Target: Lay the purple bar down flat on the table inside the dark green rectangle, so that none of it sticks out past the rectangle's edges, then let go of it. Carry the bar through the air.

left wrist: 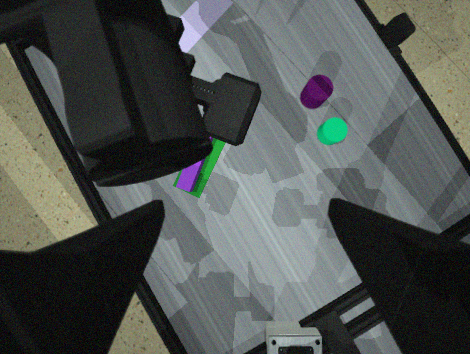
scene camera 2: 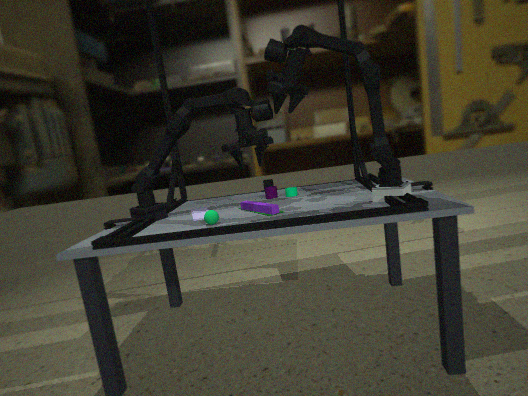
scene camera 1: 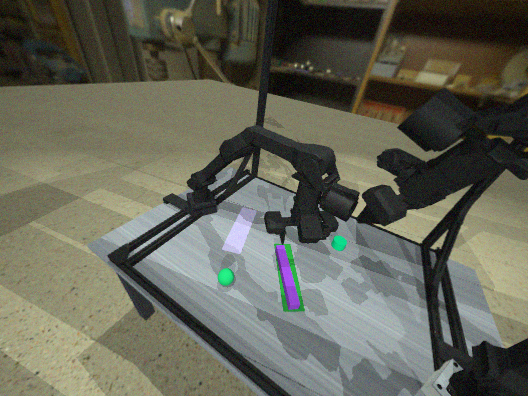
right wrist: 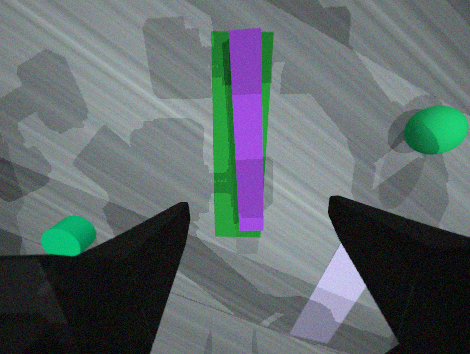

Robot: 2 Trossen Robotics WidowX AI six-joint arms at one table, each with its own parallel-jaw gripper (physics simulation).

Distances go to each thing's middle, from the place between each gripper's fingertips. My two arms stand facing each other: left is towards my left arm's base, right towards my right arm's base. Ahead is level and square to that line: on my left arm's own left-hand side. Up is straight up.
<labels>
Right now the purple bar [scene camera 1: 291, 295] is 30 mm ahead of my left hand, 130 mm to the right of it and 320 mm below it. Round my left hand: green rectangle [right wrist: 225, 178] (20 mm ahead, 130 mm to the right, 330 mm below); then pale lilac rectangle [scene camera 1: 235, 241] (20 mm behind, 380 mm to the right, 330 mm below); then purple cylinder [left wrist: 319, 88] (220 mm behind, 140 mm to the right, 310 mm below).
The purple bar is 140 mm below my right hand. From my right hand the other things lie so: green rectangle: 10 mm behind, 160 mm below; then pale lilac rectangle: 50 mm behind, 250 mm to the right, 160 mm below; then purple cylinder: 250 mm behind, 140 mm below.
</labels>
